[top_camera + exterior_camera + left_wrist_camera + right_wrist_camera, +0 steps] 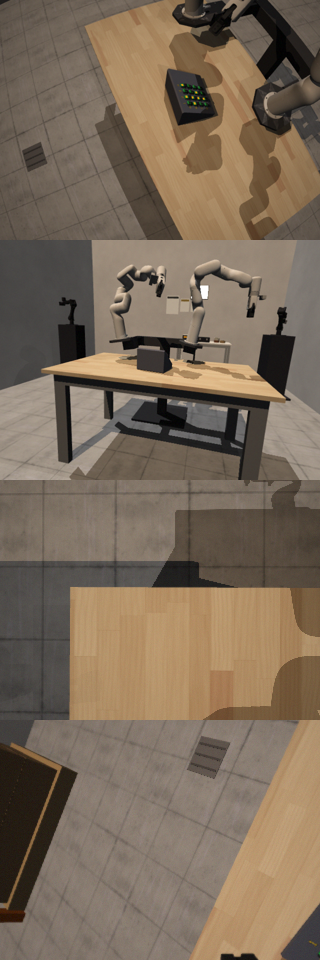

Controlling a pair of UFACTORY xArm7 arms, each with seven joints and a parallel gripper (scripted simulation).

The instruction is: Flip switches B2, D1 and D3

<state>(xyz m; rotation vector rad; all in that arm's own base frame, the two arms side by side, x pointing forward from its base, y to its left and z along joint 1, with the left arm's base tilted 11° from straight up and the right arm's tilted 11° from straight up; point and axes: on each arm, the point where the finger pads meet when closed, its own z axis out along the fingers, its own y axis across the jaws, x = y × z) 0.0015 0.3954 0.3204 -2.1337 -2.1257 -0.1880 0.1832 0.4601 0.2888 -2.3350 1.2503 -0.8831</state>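
Observation:
The switch B2 lies 1 cm ahead of my right hand, 3 cm to the left of it and 44 cm below it. Round my right hand: switch A4: 3 cm ahead, 4 cm to the right, 41 cm below; then switch A3: 4 cm ahead, 1 cm to the right, 41 cm below; then switch A2: 4 cm ahead, 2 cm to the left, 41 cm below.

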